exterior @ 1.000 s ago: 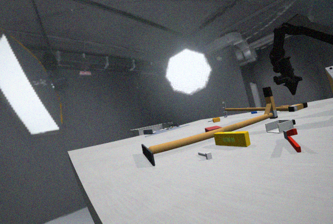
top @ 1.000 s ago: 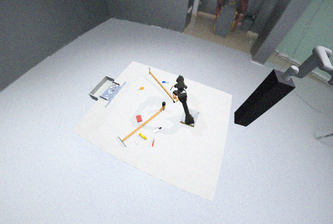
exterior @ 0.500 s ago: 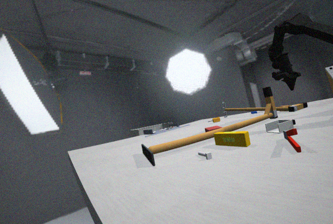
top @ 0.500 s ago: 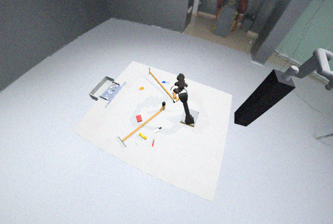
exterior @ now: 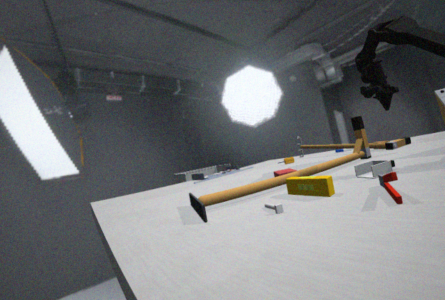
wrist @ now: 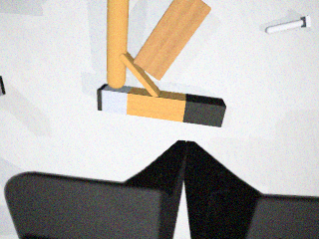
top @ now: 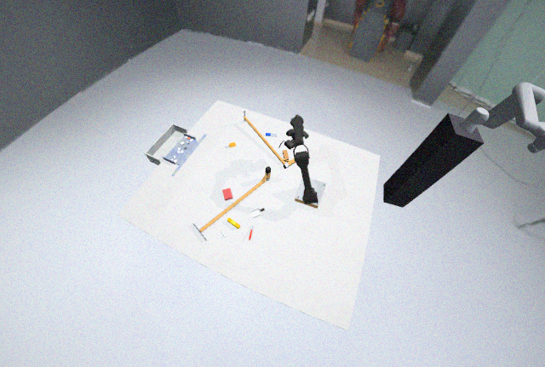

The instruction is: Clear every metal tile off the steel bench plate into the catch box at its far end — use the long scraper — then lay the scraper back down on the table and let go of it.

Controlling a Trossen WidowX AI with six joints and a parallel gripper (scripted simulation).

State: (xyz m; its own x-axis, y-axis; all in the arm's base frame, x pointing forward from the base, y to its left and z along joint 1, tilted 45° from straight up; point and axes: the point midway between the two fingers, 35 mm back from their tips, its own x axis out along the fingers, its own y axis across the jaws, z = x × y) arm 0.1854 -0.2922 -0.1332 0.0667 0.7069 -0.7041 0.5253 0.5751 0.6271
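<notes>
Now: gripper tip 47 cm to the right of the long scraper, 26 cm short of it and 9 cm above it. Round my gripper tip: blue piece (23 cm ahead, 19 cm to the right, 15 cm below); then metal bracket (48 cm to the left, 15 cm below, 10 cm ahead); then orange piece (49 cm ahead, 14 cm below, 3 cm to the left).
</notes>
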